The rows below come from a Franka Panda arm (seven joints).
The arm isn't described. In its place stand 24 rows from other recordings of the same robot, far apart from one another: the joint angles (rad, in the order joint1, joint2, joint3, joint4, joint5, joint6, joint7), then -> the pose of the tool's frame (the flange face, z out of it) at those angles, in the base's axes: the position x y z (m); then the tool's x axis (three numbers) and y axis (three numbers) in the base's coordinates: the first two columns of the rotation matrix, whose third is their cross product.
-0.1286 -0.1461 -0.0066 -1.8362 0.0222 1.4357 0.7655 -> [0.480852, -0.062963, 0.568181, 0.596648, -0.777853, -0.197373, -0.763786, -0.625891, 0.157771]
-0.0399 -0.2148 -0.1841 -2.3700 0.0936 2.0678 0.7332 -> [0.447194, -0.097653, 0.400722, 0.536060, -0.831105, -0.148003, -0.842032, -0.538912, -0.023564]
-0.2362 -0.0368 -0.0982 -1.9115 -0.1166 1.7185 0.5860 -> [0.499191, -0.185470, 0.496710, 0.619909, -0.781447, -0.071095, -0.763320, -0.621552, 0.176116]
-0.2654 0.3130 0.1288 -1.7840 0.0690 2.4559 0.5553 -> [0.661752, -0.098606, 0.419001, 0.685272, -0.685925, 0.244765, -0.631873, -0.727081, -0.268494]
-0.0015 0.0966 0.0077 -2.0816 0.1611 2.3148 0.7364 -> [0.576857, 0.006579, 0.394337, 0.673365, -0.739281, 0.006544, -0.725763, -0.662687, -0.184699]
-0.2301 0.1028 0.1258 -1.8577 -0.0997 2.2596 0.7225 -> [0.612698, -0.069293, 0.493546, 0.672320, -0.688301, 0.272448, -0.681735, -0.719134, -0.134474]
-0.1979 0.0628 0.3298 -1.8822 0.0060 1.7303 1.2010 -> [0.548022, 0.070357, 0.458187, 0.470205, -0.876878, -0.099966, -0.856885, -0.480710, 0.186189]
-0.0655 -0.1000 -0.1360 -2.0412 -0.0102 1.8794 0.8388 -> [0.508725, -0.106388, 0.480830, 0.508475, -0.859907, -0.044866, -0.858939, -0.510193, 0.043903]
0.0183 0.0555 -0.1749 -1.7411 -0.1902 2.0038 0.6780 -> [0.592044, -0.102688, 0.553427, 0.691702, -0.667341, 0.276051, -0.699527, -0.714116, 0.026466]
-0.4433 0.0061 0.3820 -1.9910 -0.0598 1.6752 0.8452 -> [0.516485, -0.037761, 0.435848, 0.601315, -0.780555, -0.170745, -0.732946, -0.623939, 0.271091]
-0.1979 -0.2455 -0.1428 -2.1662 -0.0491 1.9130 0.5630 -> [0.449906, -0.167067, 0.496475, 0.635136, -0.772397, -0.002243, -0.772291, -0.635092, 0.015004]
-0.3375 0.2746 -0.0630 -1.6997 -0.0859 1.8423 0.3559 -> [0.573024, -0.246752, 0.422934, 0.740180, -0.666268, -0.090669, -0.653547, -0.744561, 0.136036]
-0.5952 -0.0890 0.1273 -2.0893 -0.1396 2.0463 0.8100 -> [0.470788, -0.245048, 0.467526, 0.347622, -0.928910, 0.127610, -0.937475, -0.341820, 0.065565]
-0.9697 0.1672 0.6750 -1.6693 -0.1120 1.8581 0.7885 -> [0.573834, -0.208673, 0.525269, 0.483721, -0.874061, 0.045079, -0.873464, -0.485371, -0.038408]
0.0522 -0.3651 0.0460 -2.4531 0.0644 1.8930 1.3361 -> [0.402096, 0.044536, 0.417345, 0.289014, -0.953664, -0.083641, -0.936933, -0.299713, 0.179801]
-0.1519 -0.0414 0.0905 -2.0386 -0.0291 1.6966 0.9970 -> [0.504395, -0.033419, 0.440137, 0.476070, -0.868912, -0.135461, -0.827552, -0.494763, 0.265267]
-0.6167 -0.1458 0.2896 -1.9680 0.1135 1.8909 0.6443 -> [0.501826, -0.154037, 0.538104, 0.535445, -0.844525, 0.008710, -0.840558, -0.533877, -0.091856]
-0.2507 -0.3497 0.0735 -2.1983 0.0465 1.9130 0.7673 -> [0.450034, -0.074227, 0.530584, 0.570534, -0.820645, 0.032148, -0.818610, -0.571398, -0.058157]
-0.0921 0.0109 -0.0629 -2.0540 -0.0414 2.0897 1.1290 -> [0.546837, -0.087437, 0.433871, 0.301678, -0.952394, 0.044004, -0.953216, -0.302226, -0.006213]
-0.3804 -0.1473 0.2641 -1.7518 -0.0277 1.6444 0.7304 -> [0.512783, -0.052999, 0.621136, 0.661142, -0.747001, 0.069868, -0.749782, -0.661175, 0.025962]
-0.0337 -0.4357 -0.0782 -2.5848 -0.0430 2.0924 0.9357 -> [0.387392, -0.045054, 0.401145, 0.525122, -0.850437, -0.031680, -0.849079, -0.526074, 0.048062]
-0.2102 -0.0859 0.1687 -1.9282 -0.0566 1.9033 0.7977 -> [0.541239, -0.024073, 0.529466, 0.677798, -0.729661, 0.090469, -0.733016, -0.680186, 0.005874]
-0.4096 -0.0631 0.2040 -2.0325 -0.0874 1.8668 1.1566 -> [0.513062, -0.112327, 0.464772, 0.237766, -0.970372, 0.042965, -0.963906, -0.230264, 0.133653]
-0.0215 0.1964 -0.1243 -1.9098 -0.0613 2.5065 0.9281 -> [0.631394, -0.088154, 0.438509, 0.461210, -0.837045, 0.294348, -0.802167, -0.535135, -0.264873]
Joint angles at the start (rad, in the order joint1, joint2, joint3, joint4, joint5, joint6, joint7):
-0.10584, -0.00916, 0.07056, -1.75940, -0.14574, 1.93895, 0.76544
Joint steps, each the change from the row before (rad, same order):
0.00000, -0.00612, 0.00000, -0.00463, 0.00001, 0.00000, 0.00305
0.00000, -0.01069, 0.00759, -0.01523, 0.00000, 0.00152, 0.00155
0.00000, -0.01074, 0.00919, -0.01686, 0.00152, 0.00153, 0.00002
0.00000, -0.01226, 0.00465, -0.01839, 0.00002, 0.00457, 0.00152
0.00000, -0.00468, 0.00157, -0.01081, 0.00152, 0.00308, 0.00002
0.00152, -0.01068, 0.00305, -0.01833, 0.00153, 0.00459, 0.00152
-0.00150, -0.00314, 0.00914, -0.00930, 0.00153, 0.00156, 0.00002
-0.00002, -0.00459, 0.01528, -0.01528, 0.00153, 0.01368, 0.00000
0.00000, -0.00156, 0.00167, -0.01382, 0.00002, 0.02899, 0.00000
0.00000, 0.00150, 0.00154, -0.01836, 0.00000, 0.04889, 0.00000
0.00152, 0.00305, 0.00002, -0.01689, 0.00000, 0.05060, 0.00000
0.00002, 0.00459, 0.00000, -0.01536, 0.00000, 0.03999, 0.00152
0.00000, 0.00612, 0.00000, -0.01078, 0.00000, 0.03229, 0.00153
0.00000, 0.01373, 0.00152, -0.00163, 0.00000, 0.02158, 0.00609
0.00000, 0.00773, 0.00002, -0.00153, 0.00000, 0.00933, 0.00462
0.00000, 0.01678, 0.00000, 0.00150, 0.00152, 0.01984, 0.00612
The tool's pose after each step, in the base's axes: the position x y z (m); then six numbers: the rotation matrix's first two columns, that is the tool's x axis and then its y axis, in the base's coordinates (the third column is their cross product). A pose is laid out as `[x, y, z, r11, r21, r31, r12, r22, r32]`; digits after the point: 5 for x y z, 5 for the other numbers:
[0.57628, -0.02999, 0.57571, 0.70001, -0.67497, 0.23323, -0.68953, -0.72382, -0.02521]
[0.57291, -0.02527, 0.57440, 0.70490, -0.67044, 0.23156, -0.68504, -0.72814, -0.02284]
[0.56937, -0.01955, 0.57225, 0.71202, -0.66413, 0.22795, -0.67852, -0.73431, -0.02002]
[0.56547, -0.01649, 0.57049, 0.71484, -0.66126, 0.22746, -0.67579, -0.73687, -0.01839]
[0.56377, -0.01533, 0.56804, 0.71663, -0.66033, 0.22451, -0.67463, -0.73796, -0.01712]
[0.56018, -0.01232, 0.56535, 0.71948, -0.65811, 0.22190, -0.67221, -0.74019, -0.01567]
[0.55885, -0.00774, 0.56258, 0.72539, -0.65287, 0.21809, -0.66676, -0.74516, -0.01302]
[0.55769, 0.00139, 0.55887, 0.73562, -0.64074, 0.21983, -0.65417, -0.75620, -0.01506]
[0.55858, 0.00286, 0.55587, 0.73555, -0.63676, 0.23132, -0.64952, -0.75988, -0.02641]
[0.56128, 0.00457, 0.55105, 0.73396, -0.63118, 0.25083, -0.64214, -0.76518, -0.04649]
[0.56435, 0.00628, 0.54637, 0.73148, -0.62564, 0.27113, -0.63385, -0.77047, -0.06783]
[0.56682, 0.00691, 0.54049, 0.72851, -0.62350, 0.28376, -0.62925, -0.77281, -0.08257]
[0.56934, 0.00738, 0.53523, 0.72595, -0.62218, 0.29308, -0.62563, -0.77440, -0.09431]
[0.57351, 0.00842, 0.52906, 0.72314, -0.62445, 0.29517, -0.62599, -0.77313, -0.10197]
[0.57552, 0.00846, 0.52493, 0.72104, -0.62751, 0.29383, -0.62835, -0.77089, -0.10441]
[0.58037, 0.00859, 0.51831, 0.71723, -0.63203, 0.29346, -0.63065, -0.76788, -0.11248]

